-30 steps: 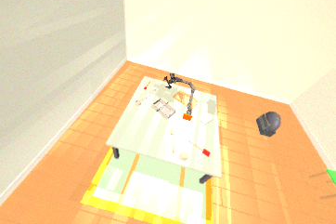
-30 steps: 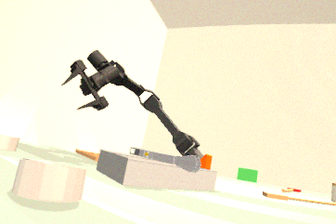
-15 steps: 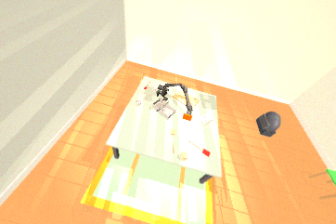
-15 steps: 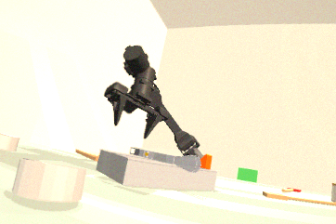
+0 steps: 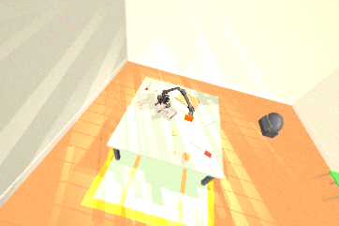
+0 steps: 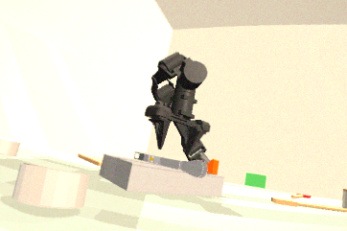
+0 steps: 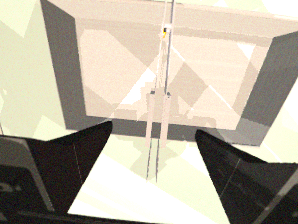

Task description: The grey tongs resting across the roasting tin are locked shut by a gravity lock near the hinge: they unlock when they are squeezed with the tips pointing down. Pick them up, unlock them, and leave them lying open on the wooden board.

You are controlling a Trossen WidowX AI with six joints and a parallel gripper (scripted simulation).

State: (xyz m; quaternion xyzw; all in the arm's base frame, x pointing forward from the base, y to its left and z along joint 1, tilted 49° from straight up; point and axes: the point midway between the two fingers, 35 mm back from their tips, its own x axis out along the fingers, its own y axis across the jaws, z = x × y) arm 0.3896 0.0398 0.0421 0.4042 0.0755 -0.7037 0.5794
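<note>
The roasting tin lies 4 cm behind my gripper tip, 3 cm to the right of it and 7 cm below it.
</note>
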